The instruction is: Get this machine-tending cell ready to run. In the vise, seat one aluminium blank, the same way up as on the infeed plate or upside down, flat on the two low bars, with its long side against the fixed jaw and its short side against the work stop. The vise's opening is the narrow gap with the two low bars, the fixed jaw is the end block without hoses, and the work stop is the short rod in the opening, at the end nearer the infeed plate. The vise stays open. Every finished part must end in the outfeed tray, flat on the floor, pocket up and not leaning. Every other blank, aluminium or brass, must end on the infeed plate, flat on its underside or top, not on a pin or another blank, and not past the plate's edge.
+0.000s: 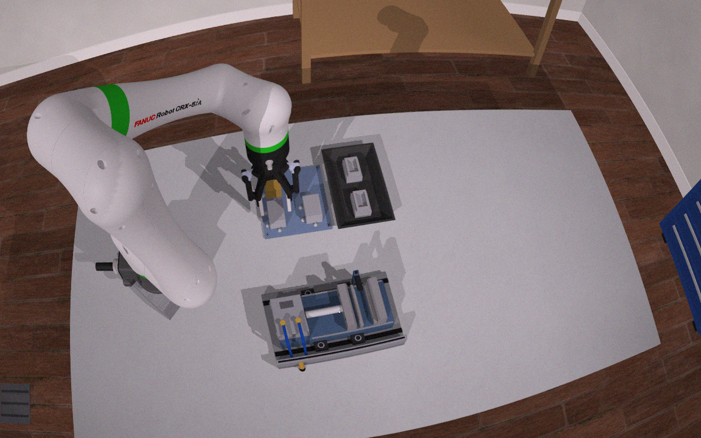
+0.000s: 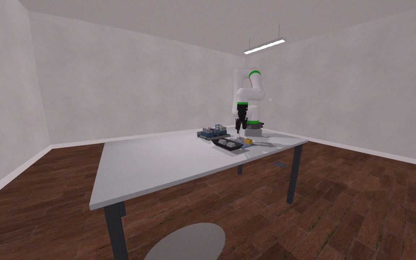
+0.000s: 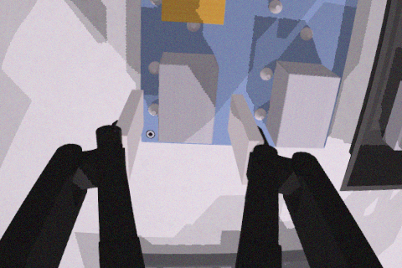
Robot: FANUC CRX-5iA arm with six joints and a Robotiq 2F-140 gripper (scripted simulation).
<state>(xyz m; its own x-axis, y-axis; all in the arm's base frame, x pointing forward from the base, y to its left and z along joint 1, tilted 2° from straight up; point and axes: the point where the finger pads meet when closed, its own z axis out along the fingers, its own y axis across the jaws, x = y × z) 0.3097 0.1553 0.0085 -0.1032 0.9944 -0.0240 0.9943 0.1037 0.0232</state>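
The blue infeed plate lies 40 mm ahead of my hand, 50 mm to the left of it and 80 mm below it. Also, from my hand: white piston rod (100 mm ahead, 280 mm to the right); dark work stop rod (180 mm ahead, 220 mm to the right, 10 mm above); brass blank (10 mm behind, 90 mm to the left, 50 mm below).
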